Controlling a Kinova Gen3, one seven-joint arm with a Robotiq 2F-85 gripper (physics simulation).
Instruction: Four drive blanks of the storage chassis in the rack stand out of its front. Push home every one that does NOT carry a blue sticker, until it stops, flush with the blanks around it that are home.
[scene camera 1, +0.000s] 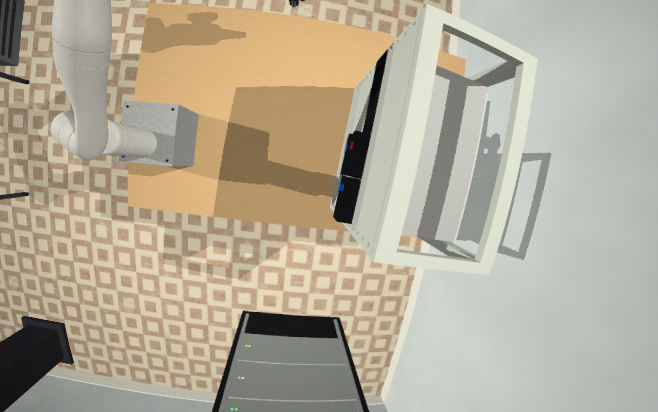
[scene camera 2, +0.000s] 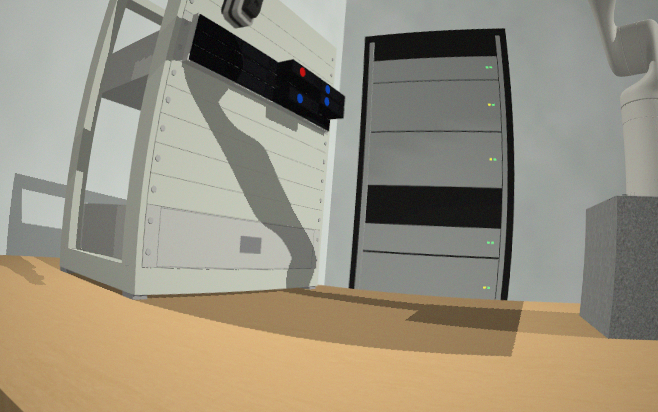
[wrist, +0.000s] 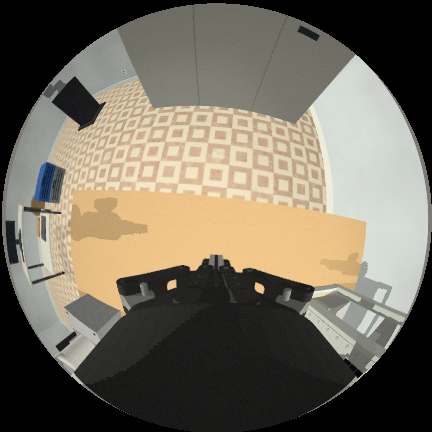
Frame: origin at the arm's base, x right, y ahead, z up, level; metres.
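Seen in the pictures: gripper, fingertip midpoint: (scene camera 1: 294, 4) (scene camera 2: 236, 22) (wrist: 215, 262); arm's base, link origin: (scene camera 1: 144, 143) (scene camera 2: 652, 206) (wrist: 88, 342).
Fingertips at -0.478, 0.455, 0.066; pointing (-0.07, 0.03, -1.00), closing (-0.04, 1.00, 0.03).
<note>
Offsets run from my fingertips to a thing's top centre, as dx, dy, dz. "*": to the spot under its first point. Level surfaces: height alone.
The black storage chassis {* +0.242, +0.247, +0.139} (scene camera 2: 215, 50) (scene camera 1: 378, 80) lies across the pale rack's front. Blanks stand out at its far end in scene camera 2. One standing-out blank {+0.466, +0.252, +0.187} (scene camera 2: 290, 68) carries a red sticker {+0.443, +0.194, +0.183} (scene camera 2: 302, 72) (scene camera 1: 351, 145). Below it is a blue sticker {+0.445, +0.194, +0.126} (scene camera 2: 300, 98) (scene camera 1: 346, 148); two more, an upper one {* +0.543, +0.185, +0.173} (scene camera 2: 327, 89) and a lower one {* +0.543, +0.185, +0.144} (scene camera 2: 326, 101), are to the right. Dark seams hide which other blanks stand out. My gripper (wrist: 215, 262) (scene camera 2: 243, 21) (scene camera 1: 294, 3) is shut and empty, apart from the chassis; its tips show at the top edge in both scene views.
The pale rack (scene camera 1: 387, 200) (scene camera 2: 142, 200) stands on the wooden table {dz -0.259} (scene camera 1: 190, 75) (scene camera 2: 250, 370) (wrist: 200, 220). The arm's grey base block (scene camera 1: 185, 135) (scene camera 2: 597, 265) (wrist: 92, 315) is at the other end. A dark server cabinet (scene camera 1: 290, 325) (scene camera 2: 434, 45) stands beyond the table. Grey cabinets (wrist: 225, 60) stand opposite.
</note>
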